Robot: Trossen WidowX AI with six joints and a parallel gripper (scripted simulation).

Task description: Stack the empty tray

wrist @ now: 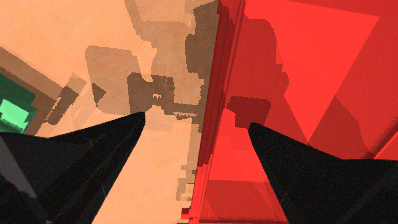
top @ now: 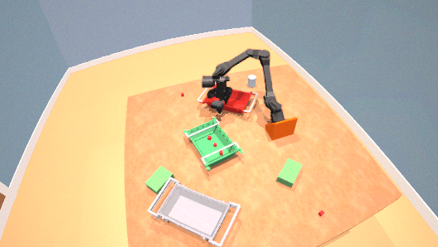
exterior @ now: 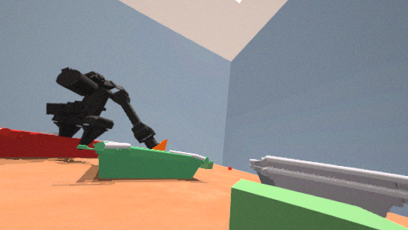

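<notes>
Right now the red tray is 60 mm to the right of my gripper tip, 60 mm behind it and 10 mm above it.
</notes>
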